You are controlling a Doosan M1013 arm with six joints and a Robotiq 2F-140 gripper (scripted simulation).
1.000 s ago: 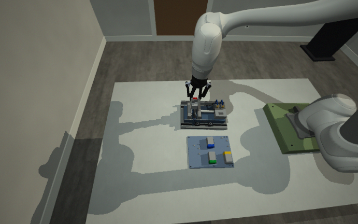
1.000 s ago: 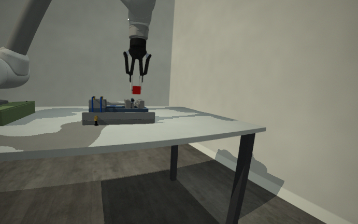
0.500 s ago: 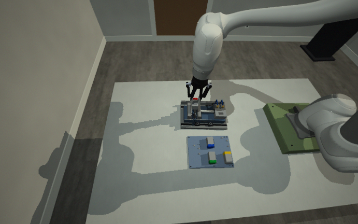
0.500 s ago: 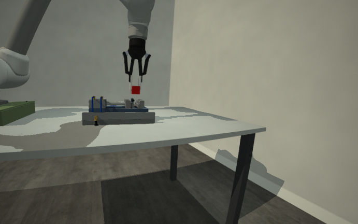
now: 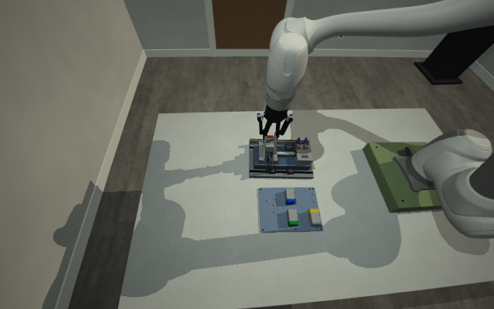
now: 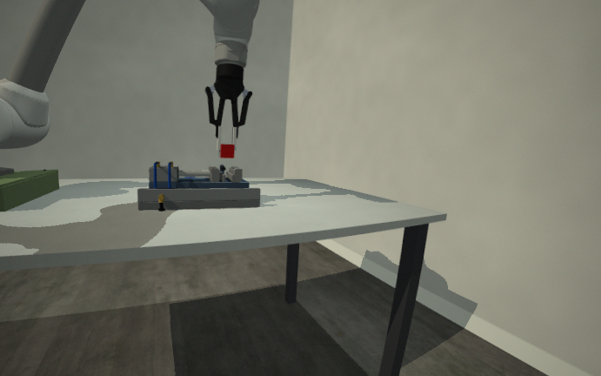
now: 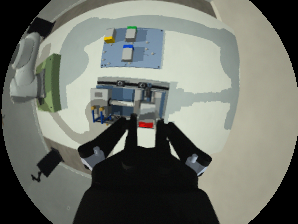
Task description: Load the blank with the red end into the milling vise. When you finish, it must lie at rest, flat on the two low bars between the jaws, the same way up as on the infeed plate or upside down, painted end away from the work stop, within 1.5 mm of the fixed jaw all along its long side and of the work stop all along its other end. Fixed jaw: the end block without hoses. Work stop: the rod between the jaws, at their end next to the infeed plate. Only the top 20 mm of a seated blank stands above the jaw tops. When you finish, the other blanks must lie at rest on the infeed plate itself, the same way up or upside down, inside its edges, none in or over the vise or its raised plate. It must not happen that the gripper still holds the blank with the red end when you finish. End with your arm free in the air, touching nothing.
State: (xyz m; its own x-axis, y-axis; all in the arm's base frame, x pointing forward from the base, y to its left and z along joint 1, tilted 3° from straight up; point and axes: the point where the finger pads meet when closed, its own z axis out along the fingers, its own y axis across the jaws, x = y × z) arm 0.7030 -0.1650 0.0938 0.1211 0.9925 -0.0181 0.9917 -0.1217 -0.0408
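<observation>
My gripper is now 140 mm above the vise, 70 mm past it and 20 mm to the right of it. The rest, counted from my hand: blue-ended blank (210 mm to the left, 150 mm below, 70 mm behind); hose block (160 mm behind, 100 mm below, 30 mm to the left); red-ended blank (30 mm below).
</observation>
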